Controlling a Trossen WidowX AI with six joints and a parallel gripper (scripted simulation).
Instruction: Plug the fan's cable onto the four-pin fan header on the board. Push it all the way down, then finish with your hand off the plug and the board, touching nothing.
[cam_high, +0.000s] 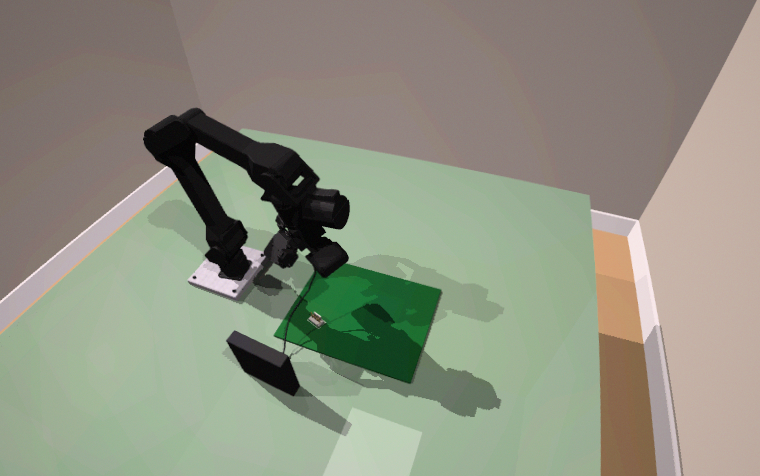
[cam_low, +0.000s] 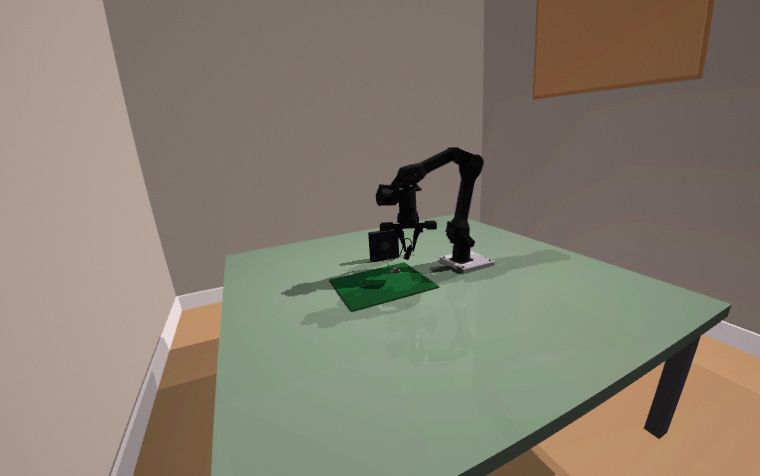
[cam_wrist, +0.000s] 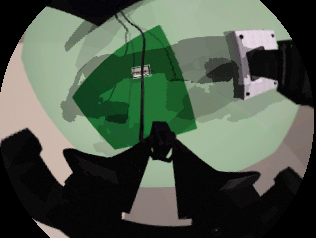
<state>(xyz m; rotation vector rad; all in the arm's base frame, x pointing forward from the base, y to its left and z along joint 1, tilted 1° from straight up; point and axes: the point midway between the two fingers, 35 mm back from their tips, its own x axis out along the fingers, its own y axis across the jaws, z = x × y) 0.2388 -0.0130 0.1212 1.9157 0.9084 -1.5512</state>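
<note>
My gripper tip is now 12 cm above the green board, 9 cm short of it and 4 cm to the left of it. Round my gripper tip: black fan: 22 cm to the right, 5 cm below, 4 cm behind; dark plug: 1 cm ahead.
</note>
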